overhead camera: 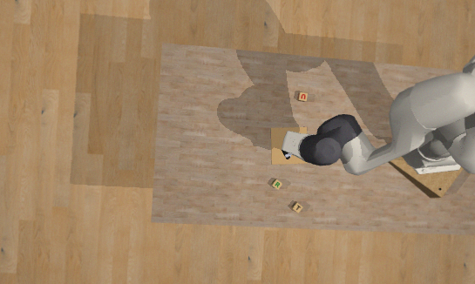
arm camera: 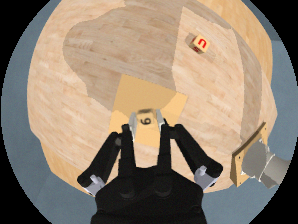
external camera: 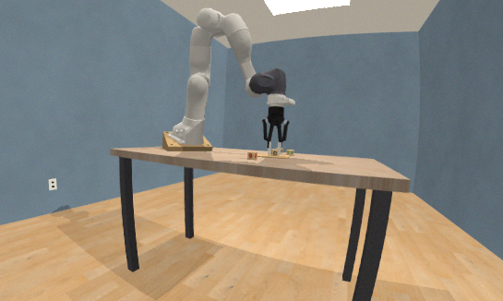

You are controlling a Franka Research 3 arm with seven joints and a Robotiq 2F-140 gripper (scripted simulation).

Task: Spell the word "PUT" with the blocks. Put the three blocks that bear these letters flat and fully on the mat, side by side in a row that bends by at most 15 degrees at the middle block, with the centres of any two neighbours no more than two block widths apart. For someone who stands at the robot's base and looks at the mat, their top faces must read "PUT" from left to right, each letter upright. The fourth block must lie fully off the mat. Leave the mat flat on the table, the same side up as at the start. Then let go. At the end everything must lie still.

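My gripper is now 2 cm above the block marked 6. Round my hand: green P block 4 cm ahead, 15 cm to the left, 2 cm below; red U block 3 cm behind, 19 cm to the right, 2 cm below; tan mat 4 cm below.
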